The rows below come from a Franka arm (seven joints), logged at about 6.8 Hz.
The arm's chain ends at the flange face. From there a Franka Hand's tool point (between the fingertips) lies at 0.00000 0.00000 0.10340 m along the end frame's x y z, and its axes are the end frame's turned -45 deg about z.
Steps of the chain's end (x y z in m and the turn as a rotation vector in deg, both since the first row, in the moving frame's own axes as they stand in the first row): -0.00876, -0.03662, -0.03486, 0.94, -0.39, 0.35; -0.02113, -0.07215, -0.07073, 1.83, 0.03, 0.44; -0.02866, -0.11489, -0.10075, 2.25, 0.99, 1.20; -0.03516, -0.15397, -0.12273, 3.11, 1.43, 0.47; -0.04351, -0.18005, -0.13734, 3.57, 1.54, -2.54
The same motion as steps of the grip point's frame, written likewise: 0.02041, -0.03378, -0.03488, 0.94, 0.39, 0.35; 0.03846, -0.06825, -0.07078, 1.27, 1.32, 0.44; 0.06512, -0.10307, -0.10085, 0.89, 2.29, 1.20; 0.08981, -0.13585, -0.12291, 1.19, 3.21, 0.47; 0.10300, -0.16081, -0.13758, 1.44, 3.61, -2.54
